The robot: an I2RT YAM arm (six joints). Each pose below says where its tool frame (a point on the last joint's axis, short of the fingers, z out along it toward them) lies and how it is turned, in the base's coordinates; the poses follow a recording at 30 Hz.
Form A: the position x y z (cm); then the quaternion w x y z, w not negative.
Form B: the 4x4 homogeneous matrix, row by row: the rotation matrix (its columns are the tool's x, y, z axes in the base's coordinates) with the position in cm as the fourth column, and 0 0 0 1 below. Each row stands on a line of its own. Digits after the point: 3 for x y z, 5 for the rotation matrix.
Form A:
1: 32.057 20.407 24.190 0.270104 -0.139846 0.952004 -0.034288
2: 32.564 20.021 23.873 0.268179 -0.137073 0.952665 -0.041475
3: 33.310 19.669 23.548 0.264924 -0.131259 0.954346 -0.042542
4: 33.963 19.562 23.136 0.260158 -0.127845 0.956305 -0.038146
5: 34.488 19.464 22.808 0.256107 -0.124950 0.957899 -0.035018
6: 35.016 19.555 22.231 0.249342 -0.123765 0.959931 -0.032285
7: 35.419 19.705 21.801 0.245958 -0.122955 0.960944 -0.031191
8: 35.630 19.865 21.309 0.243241 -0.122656 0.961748 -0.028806
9: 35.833 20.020 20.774 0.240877 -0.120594 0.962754 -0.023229
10: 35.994 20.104 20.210 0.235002 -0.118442 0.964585 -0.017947
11: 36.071 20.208 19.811 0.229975 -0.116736 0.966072 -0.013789
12: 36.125 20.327 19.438 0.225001 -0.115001 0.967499 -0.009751
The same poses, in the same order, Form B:
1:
-0.81497 -0.24775 0.52387 32.057
-0.28479 0.95853 0.01026 20.407
-0.50469 -0.14083 -0.85174 24.190
0 0 0 1

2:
-0.81858 -0.23892 0.52234 32.564
-0.28341 0.95898 -0.00550 20.021
-0.49960 -0.15254 -0.85272 23.873
0 0 0 1

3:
-0.82517 -0.22799 0.51683 33.310
-0.27307 0.96192 -0.01165 19.669
-0.49449 -0.15075 -0.85601 23.548
0 0 0 1

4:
-0.83195 -0.22467 0.50733 33.963
-0.26437 0.96440 -0.00644 19.562
-0.48783 -0.13948 -0.86173 23.136
0 0 0 1

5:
-0.83759 -0.22144 0.49940 34.488
-0.25732 0.96632 -0.00309 19.464
-0.48190 -0.13109 -0.86637 22.808
0 0 0 1

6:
-0.84502 -0.22151 0.48669 35.016
-0.25371 0.96728 -0.00026 19.555
-0.47071 -0.12370 -0.87357 22.231
0 0 0 1

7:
-0.84877 -0.22096 0.48037 35.419
-0.25165 0.96782 0.00054 19.705
-0.46503 -0.12043 -0.87706 21.801
0 0 0 1

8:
-0.85158 -0.22191 0.47494 35.630
-0.24994 0.96825 0.00426 19.865
-0.46081 -0.11508 -0.88001 21.309
0 0 0 1

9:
-0.85487 -0.22101 0.46941 35.833
-0.24340 0.96983 0.01337 20.020
-0.45821 -0.10282 -0.88288 20.774
0 0 0 1

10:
-0.86149 -0.22006 0.45761 35.994
-0.23693 0.97130 0.02105 20.104
-0.44911 -0.09029 -0.88890 20.210
0 0 0 1

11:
-0.86697 -0.21921 0.44756 36.071
-0.23189 0.97237 0.02705 20.208
-0.44113 -0.08033 -0.89384 19.811
0 0 0 1

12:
-0.87230 -0.21814 0.43762 36.125
-0.22691 0.97336 0.03288 20.327
-0.43313 -0.07062 -0.89856 19.438
0 0 0 1

